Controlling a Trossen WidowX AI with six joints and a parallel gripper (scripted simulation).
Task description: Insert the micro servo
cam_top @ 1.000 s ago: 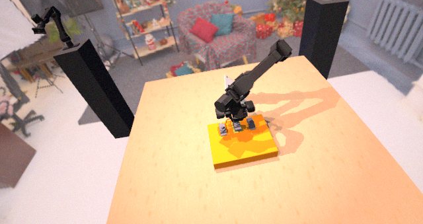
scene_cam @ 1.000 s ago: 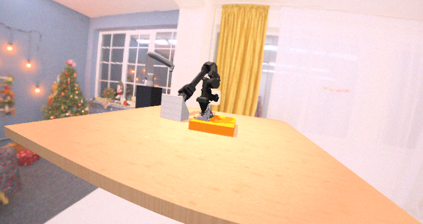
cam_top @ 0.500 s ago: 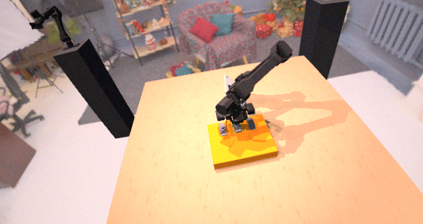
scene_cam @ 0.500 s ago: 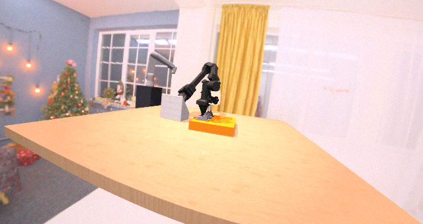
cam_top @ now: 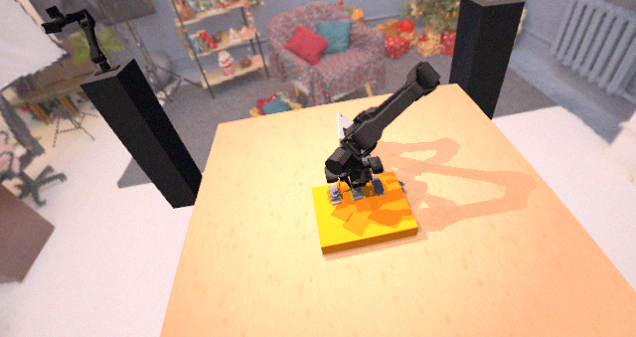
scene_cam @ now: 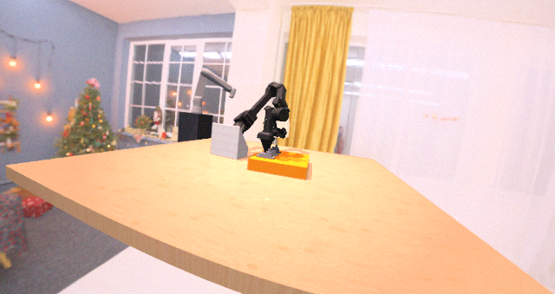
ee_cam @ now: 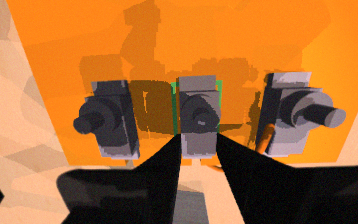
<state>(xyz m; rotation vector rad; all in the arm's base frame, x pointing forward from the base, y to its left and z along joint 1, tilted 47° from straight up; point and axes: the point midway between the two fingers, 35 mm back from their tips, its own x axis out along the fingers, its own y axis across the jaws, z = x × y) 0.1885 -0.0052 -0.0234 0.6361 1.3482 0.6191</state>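
The orange deck is 12 cm ahead of my gripper tip, 3 cm below it and 1 cm to the left of it.
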